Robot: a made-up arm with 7 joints. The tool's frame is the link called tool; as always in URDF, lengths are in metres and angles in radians.
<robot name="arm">
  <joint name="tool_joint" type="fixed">
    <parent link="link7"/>
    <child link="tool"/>
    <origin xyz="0 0 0" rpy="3.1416 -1.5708 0"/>
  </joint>
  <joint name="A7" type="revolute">
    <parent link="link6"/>
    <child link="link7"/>
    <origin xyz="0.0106 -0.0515 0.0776"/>
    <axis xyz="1 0 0"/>
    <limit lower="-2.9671" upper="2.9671"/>
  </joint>
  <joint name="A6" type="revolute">
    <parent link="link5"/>
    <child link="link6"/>
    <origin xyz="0 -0.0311 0.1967"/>
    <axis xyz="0 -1 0"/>
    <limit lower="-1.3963" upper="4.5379"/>
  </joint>
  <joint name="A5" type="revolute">
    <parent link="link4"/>
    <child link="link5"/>
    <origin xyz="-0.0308 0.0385 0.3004"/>
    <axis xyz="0 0 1"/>
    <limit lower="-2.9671" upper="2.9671"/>
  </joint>
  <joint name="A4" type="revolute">
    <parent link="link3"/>
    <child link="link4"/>
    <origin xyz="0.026 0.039 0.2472"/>
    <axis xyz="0 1 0"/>
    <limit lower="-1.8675" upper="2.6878"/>
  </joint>
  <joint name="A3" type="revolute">
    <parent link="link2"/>
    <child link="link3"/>
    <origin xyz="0 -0.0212 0.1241"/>
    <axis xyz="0 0 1"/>
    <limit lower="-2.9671" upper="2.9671"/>
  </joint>
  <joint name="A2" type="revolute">
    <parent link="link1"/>
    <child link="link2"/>
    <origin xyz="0 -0.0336 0.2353"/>
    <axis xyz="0 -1 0"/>
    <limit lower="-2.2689" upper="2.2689"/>
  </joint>
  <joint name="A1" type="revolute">
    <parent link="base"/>
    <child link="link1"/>
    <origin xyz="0 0 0.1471"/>
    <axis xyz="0 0 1"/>
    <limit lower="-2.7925" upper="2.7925"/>
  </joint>
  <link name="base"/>
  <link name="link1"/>
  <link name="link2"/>
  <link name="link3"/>
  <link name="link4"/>
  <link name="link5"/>
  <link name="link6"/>
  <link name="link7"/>
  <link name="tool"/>
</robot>
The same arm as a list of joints. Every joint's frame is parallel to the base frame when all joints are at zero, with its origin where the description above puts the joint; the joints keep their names.
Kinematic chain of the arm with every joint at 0, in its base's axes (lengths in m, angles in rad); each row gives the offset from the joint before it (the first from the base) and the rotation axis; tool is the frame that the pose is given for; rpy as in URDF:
A1: xyz 0 0 0.1471 axis +z
A2: xyz 0 -0.0336 0.2353 axis -y
A3: xyz 0 -0.0212 0.1241 axis +z
A4: xyz 0.026 0.039 0.2472 axis +y
A5: xyz -0.0308 0.0385 0.3004 axis +z
A6: xyz 0 -0.0311 0.1967 axis -y
A7: xyz 0.0106 -0.0515 0.0776 axis +x
tool: xyz 0 0 0 rpy -3.1416 -1.5708 0
Joint limits (rad, base to tool): -2.7925..2.7925 -2.2689..2.2689 -2.9671..2.9671 -1.8675..2.6878 -2.9671..2.9671 -1.3963..4.5379 -2.9671..2.9671

